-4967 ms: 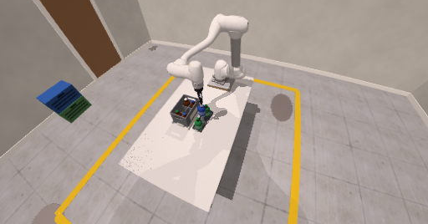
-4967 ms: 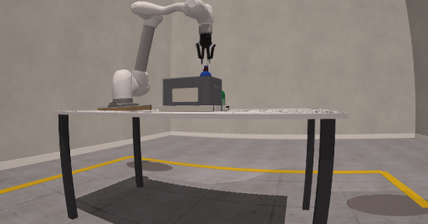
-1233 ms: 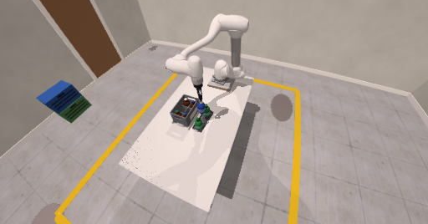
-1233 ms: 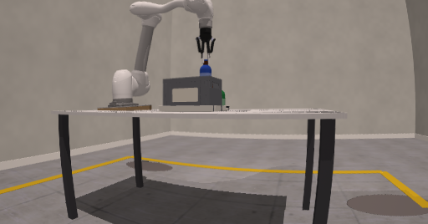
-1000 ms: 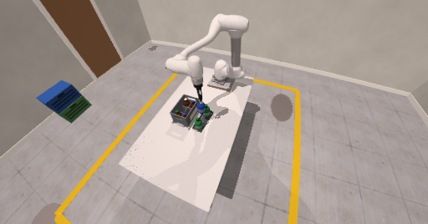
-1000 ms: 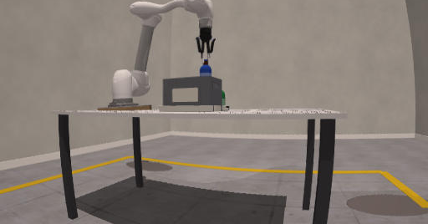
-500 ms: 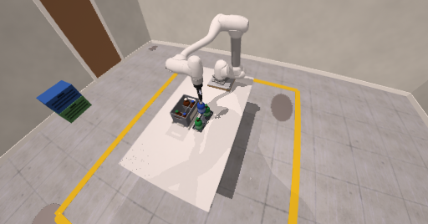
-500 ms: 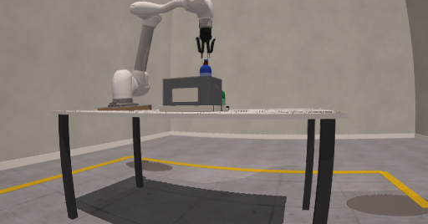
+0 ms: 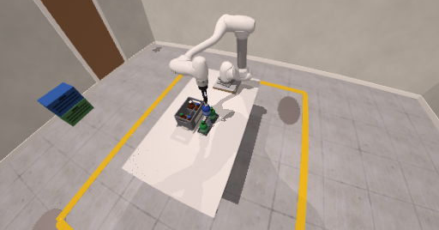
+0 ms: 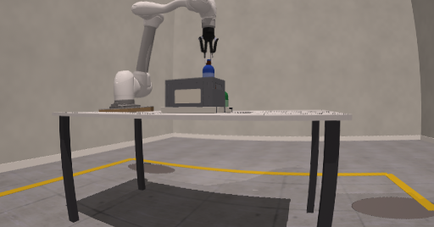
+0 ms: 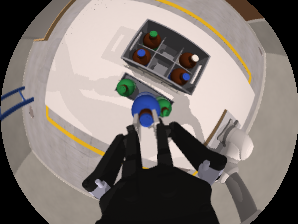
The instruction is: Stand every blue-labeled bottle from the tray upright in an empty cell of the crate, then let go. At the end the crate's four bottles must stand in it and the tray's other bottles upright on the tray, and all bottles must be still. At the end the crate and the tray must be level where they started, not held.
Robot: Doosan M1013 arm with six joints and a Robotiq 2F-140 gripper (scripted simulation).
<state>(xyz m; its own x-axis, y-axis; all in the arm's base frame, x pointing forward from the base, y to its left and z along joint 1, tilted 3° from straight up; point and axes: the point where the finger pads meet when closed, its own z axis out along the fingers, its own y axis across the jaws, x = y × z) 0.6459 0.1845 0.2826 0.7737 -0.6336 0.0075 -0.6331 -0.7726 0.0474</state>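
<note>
Now: the blue-labeled bottle 9 cm below my hand. From my hand the other things lie so: grey crate: 4 cm ahead, 19 cm to the right, 25 cm below; tray: 32 cm below; green bottle: 9 cm ahead, 1 cm to the left, 25 cm below.
</note>
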